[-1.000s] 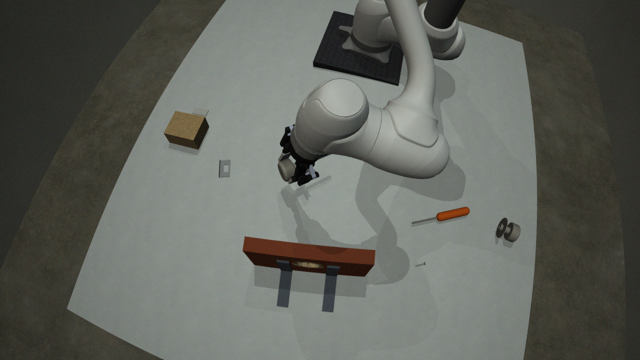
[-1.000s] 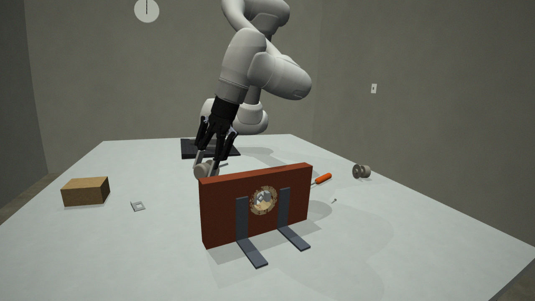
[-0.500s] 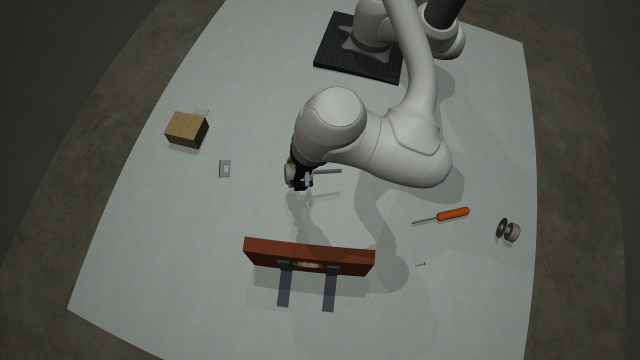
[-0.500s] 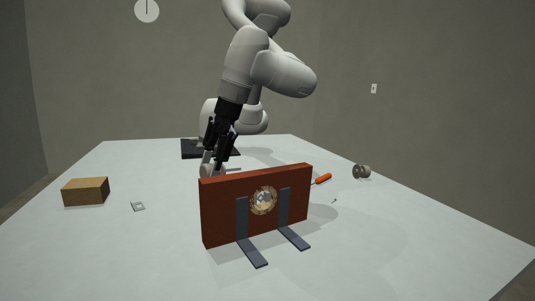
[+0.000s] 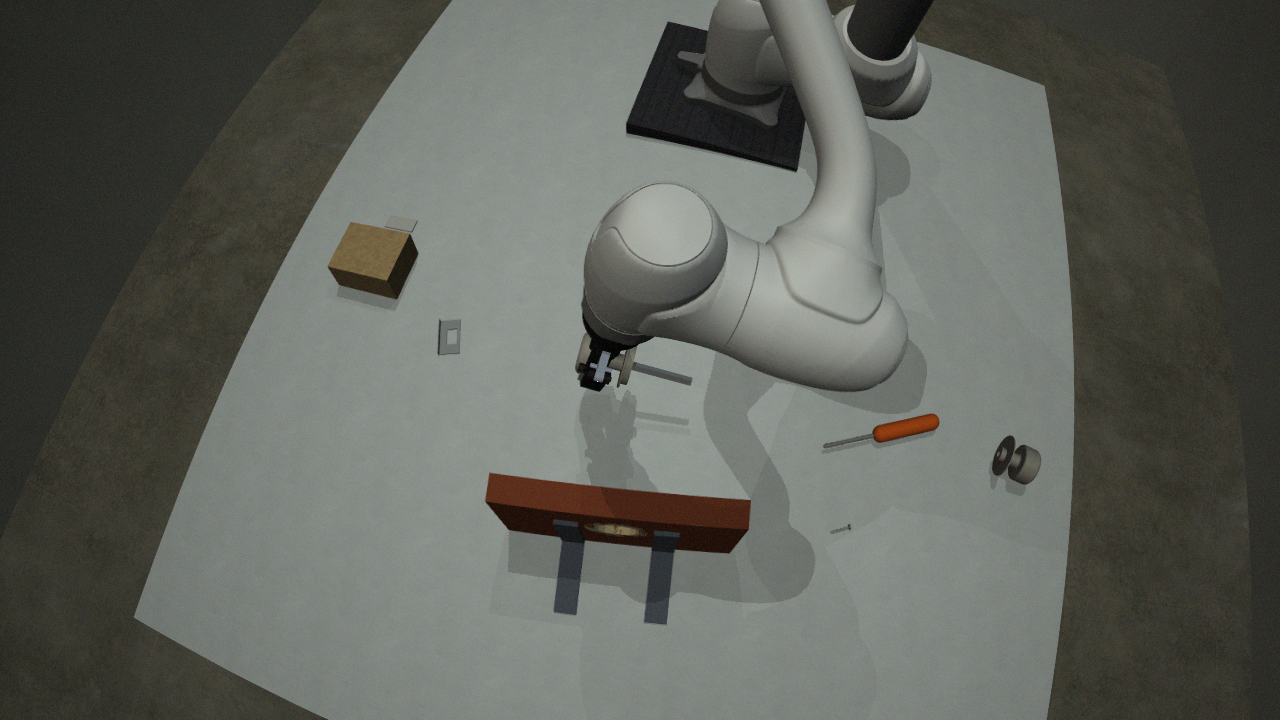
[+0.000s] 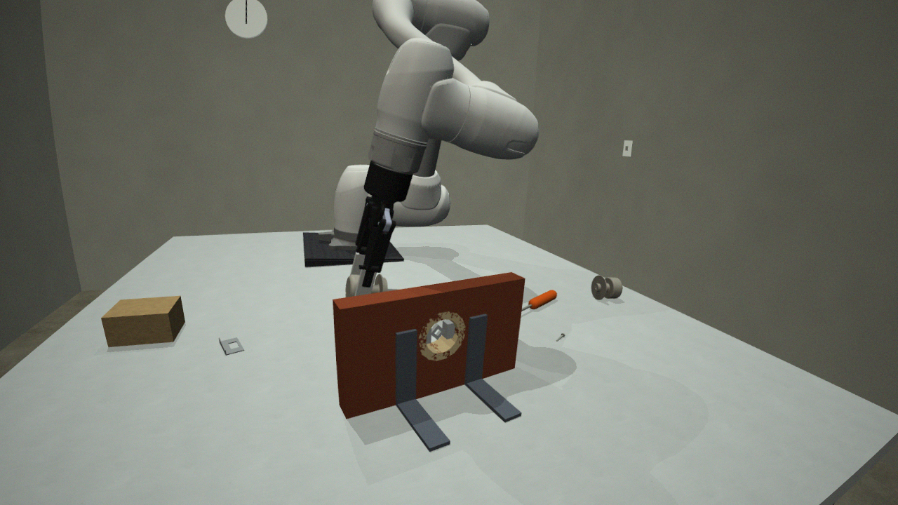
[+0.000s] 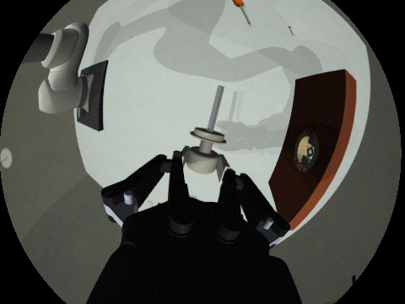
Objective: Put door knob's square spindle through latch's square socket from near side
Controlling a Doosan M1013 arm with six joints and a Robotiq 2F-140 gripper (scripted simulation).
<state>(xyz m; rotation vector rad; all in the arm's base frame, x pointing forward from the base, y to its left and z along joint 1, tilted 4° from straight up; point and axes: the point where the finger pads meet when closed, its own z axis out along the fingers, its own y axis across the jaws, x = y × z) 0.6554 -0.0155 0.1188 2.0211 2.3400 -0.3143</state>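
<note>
The square socket lies 180 mm ahead of my hand, 100 mm to the left of it and 30 mm below it. Also, from my hand: cardboard box: 60 mm behind, 430 mm to the right, 90 mm below; then red-brown wood panel: 180 mm ahead, 100 mm to the left, 30 mm below; then orange-handled screwdriver: 80 mm behind, 410 mm to the left, 110 mm below.
</note>
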